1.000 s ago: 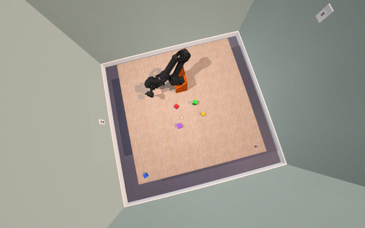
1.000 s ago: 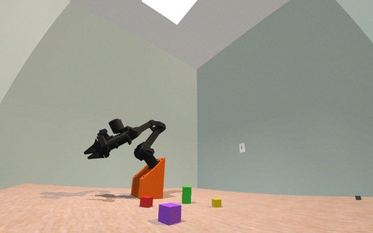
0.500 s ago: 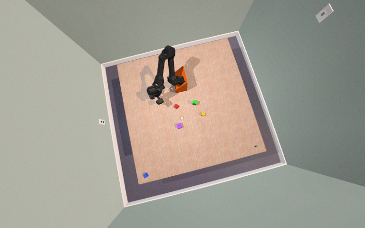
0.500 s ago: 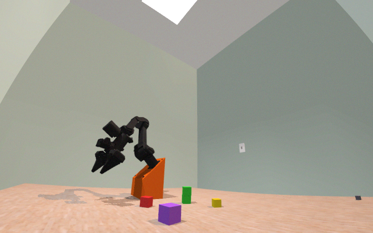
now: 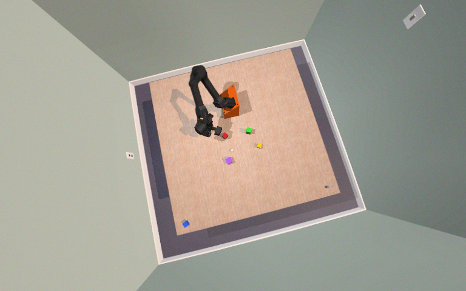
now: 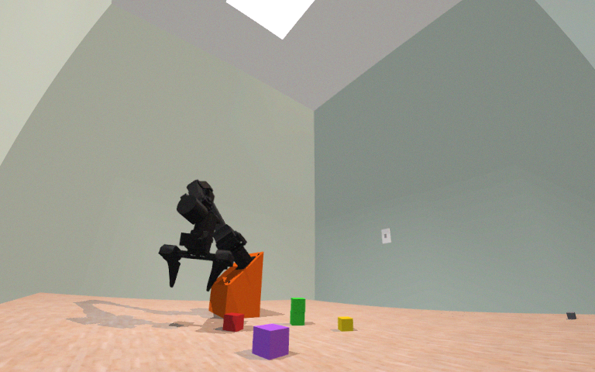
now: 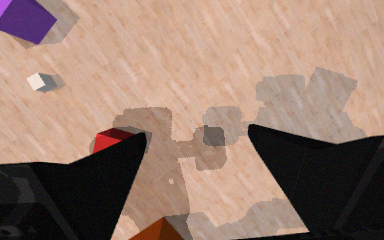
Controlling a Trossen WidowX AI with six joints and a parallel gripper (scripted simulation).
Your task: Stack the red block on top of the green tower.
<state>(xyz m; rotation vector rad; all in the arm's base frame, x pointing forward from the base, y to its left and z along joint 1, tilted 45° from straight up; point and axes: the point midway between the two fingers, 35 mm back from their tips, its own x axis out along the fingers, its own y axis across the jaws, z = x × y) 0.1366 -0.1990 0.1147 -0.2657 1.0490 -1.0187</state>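
The white cube is 170 mm ahead of my gripper tip, 130 mm to the left of it and 80 mm below it. Round my gripper tip: purple cube: 240 mm ahead, 80 mm to the left, 70 mm below; yellow cube: 350 mm to the left, 200 mm ahead, 80 mm below; blue cube: 610 mm ahead, 360 mm to the right, 70 mm below.
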